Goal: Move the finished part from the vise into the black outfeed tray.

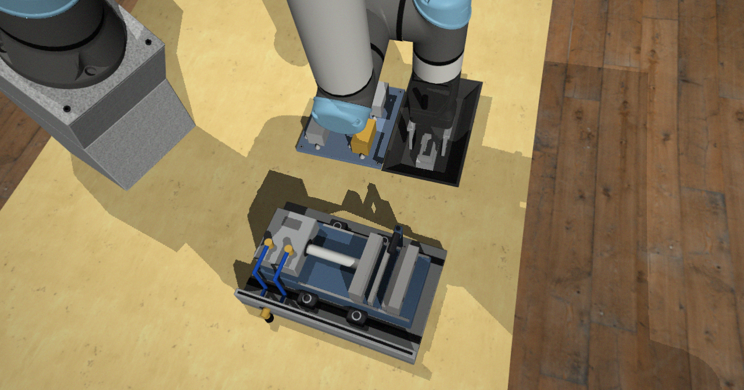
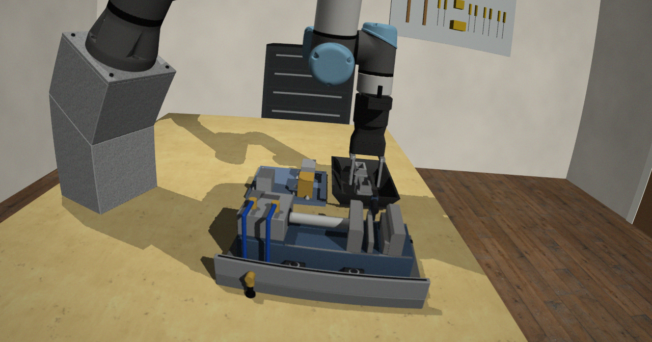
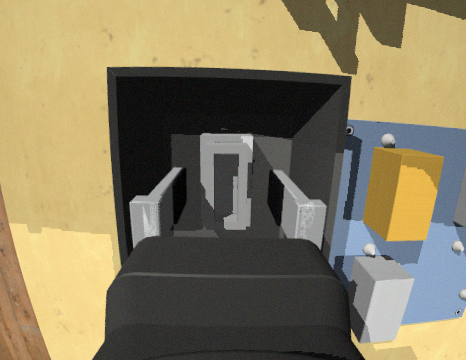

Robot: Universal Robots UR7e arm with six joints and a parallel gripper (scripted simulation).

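Now: hand 12 cm past the yellow block, 3 cm to the right of it and 3 cm above it. From my hand the other things lie so: white rod: 23 cm to the right, 15 cm behind, 2 cm above; blue fixture plate: 15 cm behind, 9 cm to the left, 5 cm below; vise: 23 cm to the right, 14 cm behind, 2 cm below.
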